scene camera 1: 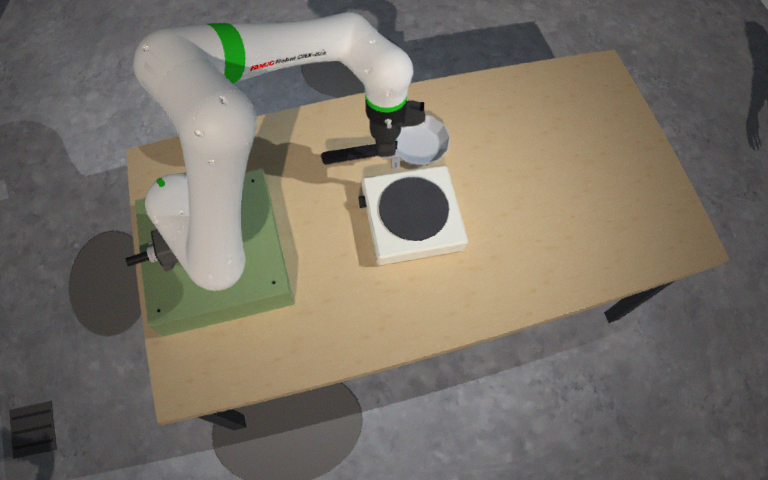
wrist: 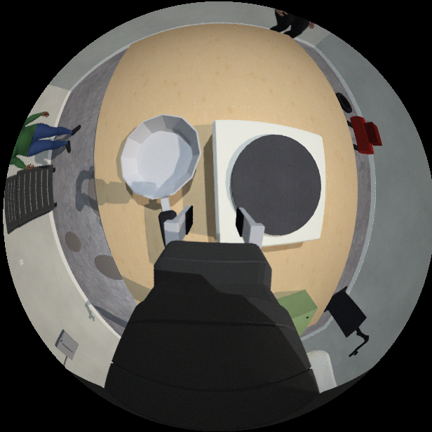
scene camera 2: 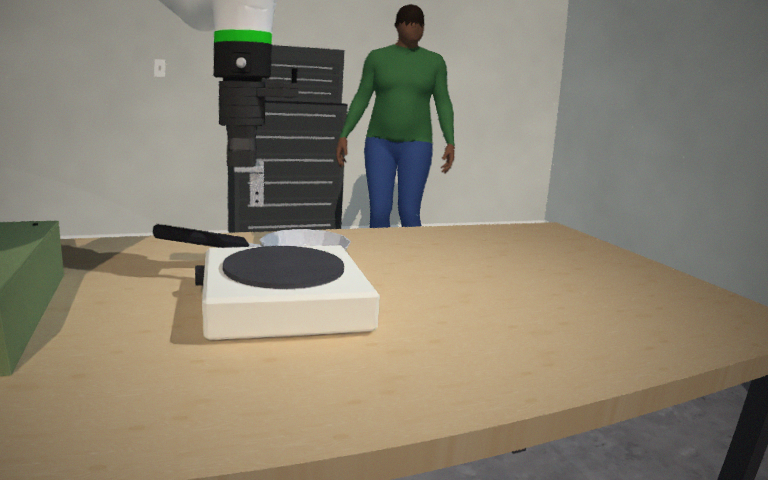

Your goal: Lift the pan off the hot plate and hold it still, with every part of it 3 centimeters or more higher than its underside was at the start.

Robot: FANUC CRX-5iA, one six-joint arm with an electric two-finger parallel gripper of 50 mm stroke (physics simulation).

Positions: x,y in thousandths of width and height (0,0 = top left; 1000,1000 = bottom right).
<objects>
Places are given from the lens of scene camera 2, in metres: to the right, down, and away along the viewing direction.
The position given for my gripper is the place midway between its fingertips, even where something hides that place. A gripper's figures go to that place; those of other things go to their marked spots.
my gripper (scene camera 2: 335,422): -0.21, -0.06, 0.89
white hot plate (scene camera 2: 324,609): -0.18, 0.07, 0.70
grey faceted pan (scene camera 2: 387,495): -0.18, -0.01, 1.12
The marked spots on the grey faceted pan and the white hot plate are 0.43 m apart.
</objects>
